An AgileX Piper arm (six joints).
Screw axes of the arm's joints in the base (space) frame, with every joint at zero. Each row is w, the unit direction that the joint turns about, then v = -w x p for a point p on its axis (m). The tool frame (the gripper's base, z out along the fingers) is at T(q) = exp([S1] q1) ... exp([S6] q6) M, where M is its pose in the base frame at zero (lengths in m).
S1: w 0 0 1 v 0 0 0
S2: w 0 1 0 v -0.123 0 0
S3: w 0 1 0 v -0.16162 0 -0.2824
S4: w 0.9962 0 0.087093 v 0 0.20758 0
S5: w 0 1 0 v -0.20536 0 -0.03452
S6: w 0.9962 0 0.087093 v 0 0.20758 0
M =
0.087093 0 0.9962 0.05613
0 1 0 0
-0.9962 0 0.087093 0.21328
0 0 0 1
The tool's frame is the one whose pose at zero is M.
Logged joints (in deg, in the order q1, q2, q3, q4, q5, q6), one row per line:
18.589 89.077 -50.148 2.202 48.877 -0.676
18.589 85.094 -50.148 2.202 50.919 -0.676
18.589 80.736 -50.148 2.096 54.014 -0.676
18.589 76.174 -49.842 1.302 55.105 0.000
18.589 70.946 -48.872 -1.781 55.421 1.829
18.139 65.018 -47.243 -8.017 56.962 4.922
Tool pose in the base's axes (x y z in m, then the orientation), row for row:
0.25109 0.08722 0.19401 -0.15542 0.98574 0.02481 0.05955
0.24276 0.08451 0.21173 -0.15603 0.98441 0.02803 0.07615
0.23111 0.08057 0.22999 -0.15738 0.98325 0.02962 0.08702
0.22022 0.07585 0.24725 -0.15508 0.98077 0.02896 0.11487
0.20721 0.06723 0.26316 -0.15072 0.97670 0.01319 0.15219
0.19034 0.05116 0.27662 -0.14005 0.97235 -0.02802 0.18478
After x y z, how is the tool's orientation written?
As a quaternion, x y z w.
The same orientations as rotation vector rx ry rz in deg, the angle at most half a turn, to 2 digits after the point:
-26.96 171.01 4.30
-26.80 169.09 4.81
-26.86 167.80 5.06
-26.04 164.69 4.86
-24.78 160.58 2.17
-22.62 157.02 -4.52

